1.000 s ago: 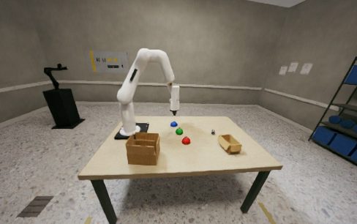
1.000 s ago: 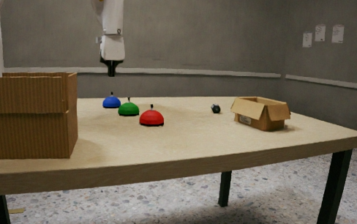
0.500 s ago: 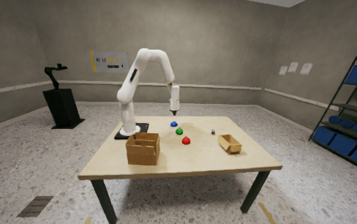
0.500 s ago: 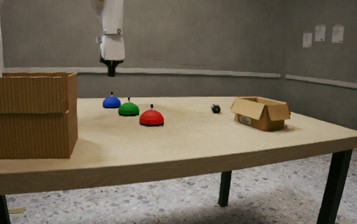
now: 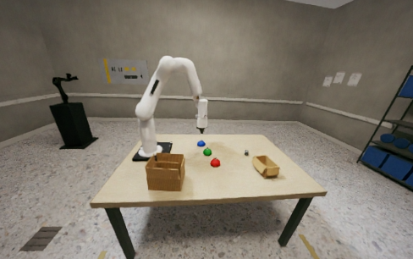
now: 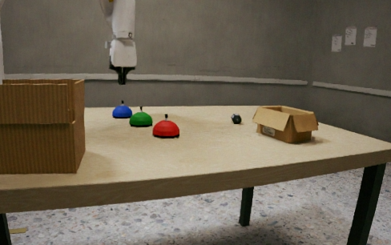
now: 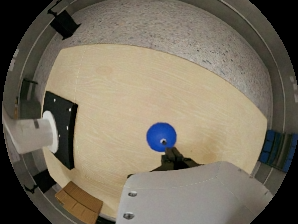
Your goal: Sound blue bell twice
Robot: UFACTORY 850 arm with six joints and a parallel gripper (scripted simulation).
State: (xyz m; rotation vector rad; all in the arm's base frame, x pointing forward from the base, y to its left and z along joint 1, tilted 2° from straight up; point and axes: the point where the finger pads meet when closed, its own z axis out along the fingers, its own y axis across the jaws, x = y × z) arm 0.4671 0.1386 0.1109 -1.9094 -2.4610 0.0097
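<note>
Right now the blue bell is 11 cm below my hand. From my hand the other things lie so: small dark object 41 cm ahead, 21 cm to the right, 13 cm below; then red bell 32 cm to the right, 11 cm below, 8 cm ahead; then green bell 16 cm to the right, 11 cm below, 4 cm ahead.
</note>
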